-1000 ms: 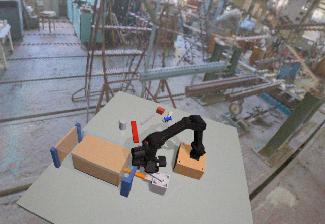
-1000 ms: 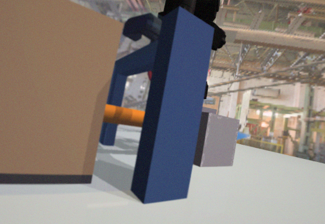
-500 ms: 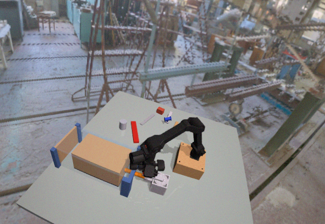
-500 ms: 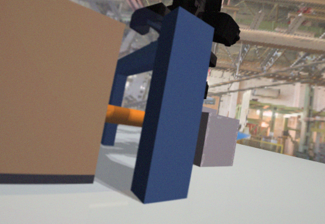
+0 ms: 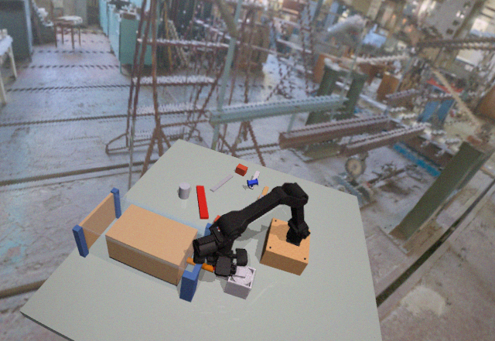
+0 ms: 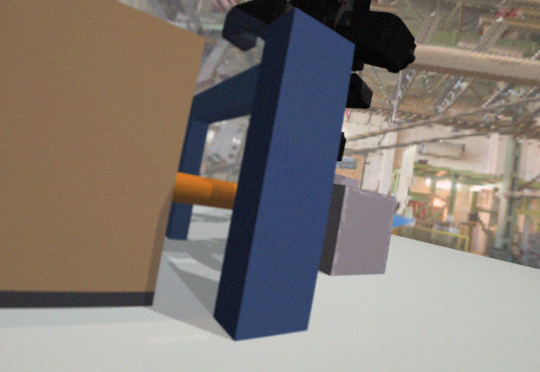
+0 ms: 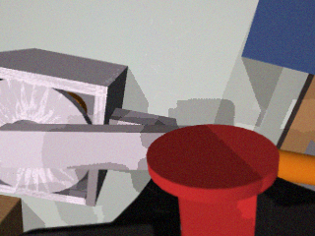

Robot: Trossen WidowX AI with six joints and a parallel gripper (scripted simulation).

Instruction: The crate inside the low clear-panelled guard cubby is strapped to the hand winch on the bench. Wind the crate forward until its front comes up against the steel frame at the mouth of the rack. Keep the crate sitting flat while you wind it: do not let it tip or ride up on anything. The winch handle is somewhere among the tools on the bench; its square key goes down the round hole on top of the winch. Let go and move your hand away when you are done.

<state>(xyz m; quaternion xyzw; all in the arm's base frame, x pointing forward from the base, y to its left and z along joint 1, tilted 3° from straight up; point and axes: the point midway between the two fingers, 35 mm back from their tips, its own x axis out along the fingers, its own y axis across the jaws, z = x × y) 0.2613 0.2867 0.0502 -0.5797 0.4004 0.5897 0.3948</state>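
The blue steel frame lies 6 cm ahead of my gripper tip, 2 cm to the right of it and 1 cm below it. Round my gripper tip: winch handle with red knob 4 cm behind, 1 cm to the right, 1 cm below; then grey winch 11 cm behind, 4 cm to the right, 8 cm below; then red bar 22 cm ahead, 40 cm to the right, 10 cm below.
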